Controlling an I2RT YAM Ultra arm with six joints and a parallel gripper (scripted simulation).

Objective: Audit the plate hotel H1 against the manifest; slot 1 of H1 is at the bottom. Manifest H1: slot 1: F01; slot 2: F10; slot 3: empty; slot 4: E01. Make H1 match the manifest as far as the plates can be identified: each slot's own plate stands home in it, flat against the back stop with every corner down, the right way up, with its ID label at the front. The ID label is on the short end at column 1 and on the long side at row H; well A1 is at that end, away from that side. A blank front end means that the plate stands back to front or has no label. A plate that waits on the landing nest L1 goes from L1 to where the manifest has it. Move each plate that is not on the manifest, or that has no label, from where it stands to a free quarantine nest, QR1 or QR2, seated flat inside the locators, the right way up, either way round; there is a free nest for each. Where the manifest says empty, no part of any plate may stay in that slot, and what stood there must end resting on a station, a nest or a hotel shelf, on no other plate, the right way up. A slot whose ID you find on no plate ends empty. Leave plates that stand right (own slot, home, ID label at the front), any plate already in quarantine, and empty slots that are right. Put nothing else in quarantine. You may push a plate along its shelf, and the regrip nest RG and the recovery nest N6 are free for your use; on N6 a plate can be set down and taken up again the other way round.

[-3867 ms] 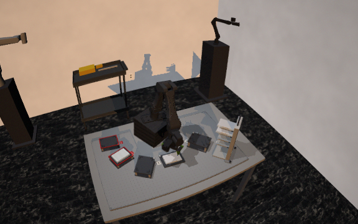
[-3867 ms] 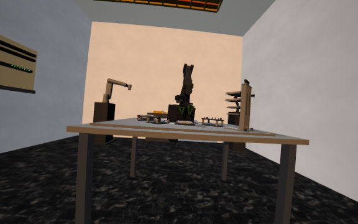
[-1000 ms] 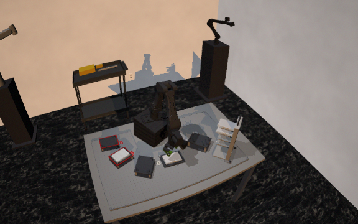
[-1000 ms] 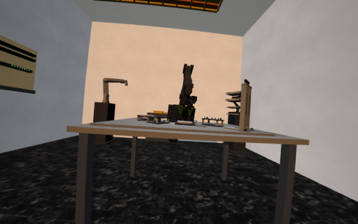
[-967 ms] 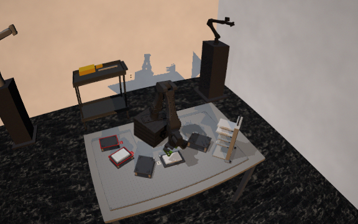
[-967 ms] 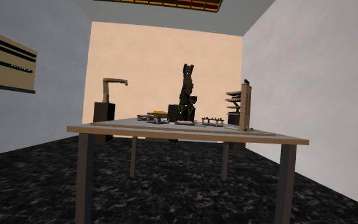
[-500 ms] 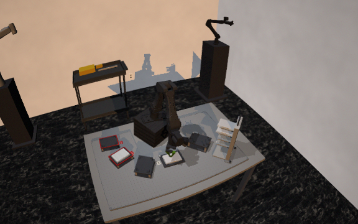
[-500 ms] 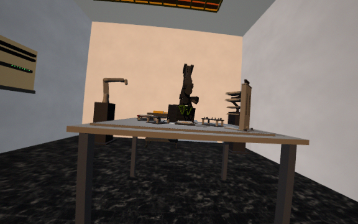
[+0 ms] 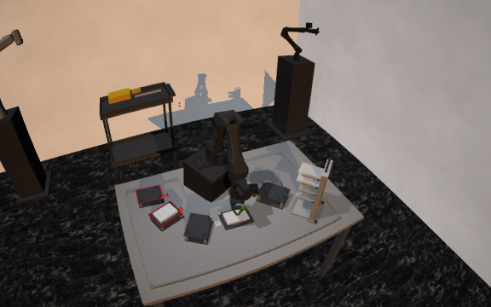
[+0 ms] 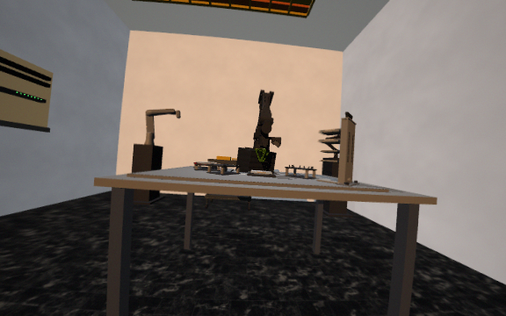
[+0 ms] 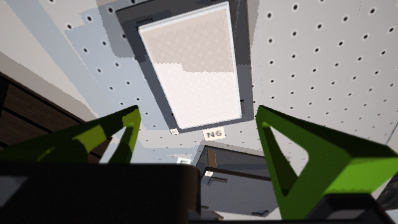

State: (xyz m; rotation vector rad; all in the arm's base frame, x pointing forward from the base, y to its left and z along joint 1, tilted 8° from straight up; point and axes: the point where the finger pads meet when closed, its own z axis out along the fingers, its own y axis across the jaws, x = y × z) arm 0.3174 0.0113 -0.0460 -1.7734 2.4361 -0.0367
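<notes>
My gripper is now 70 mm above the white plate. Also, from my hand: N6 tag (110 mm to the right, 90 mm below, 10 mm behind); dark regrip nest (260 mm to the left, 50 mm behind, 30 mm below); RG tag (200 mm to the left, 130 mm behind, 90 mm below).
</notes>
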